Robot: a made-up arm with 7 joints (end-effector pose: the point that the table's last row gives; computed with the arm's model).
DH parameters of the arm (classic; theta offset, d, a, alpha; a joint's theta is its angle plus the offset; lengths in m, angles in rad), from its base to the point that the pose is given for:
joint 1: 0 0.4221 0 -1.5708
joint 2: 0 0 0 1.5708
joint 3: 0 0.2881 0.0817 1.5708
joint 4: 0 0 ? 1.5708
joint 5: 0 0.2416 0 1.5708
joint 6: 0 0 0.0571 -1.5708
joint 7: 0 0.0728 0 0
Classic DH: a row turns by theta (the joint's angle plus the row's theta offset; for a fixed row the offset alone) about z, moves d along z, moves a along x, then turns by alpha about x.
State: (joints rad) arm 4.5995 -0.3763 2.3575 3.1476 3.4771 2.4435 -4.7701
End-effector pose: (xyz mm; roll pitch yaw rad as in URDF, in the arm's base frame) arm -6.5 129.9 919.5 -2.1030 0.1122 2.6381
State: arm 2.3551 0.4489 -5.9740 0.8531 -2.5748 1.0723 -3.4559
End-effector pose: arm -348.3 210.1 384.9 -2.9976 -1.3745 2.0120
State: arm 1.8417 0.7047 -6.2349 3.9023 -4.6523 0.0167 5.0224
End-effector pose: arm 13.0 192.7 898.8 0.0072 0.0590 -0.8942
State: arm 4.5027 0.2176 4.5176 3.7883 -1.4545 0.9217 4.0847
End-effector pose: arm 132.2 -151.1 929.1 0.7965 -0.2294 2.5095
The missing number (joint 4, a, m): 0.0547
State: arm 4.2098 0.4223 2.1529 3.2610 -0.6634 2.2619 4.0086
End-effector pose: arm -28.3 -240.0 900.0 2.1215 0.0977 1.3749
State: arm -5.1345 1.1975 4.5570 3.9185 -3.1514 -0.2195 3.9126
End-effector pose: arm 93.4 489.7 593.4 1.3105 -0.4183 -2.8878
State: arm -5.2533 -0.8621 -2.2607 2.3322 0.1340 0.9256 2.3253
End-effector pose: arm -73.8 -576.0 629.9 2.9530 1.0191 2.1051
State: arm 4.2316 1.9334 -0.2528 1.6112 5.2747 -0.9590 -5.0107
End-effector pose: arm -123.1 -229.8 -22.8 -2.5474 -0.0212 -2.3416
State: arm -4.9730 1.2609 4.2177 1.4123 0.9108 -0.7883 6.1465
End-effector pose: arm 332.9 191.6 749.7 0.2823 -0.3176 2.2347
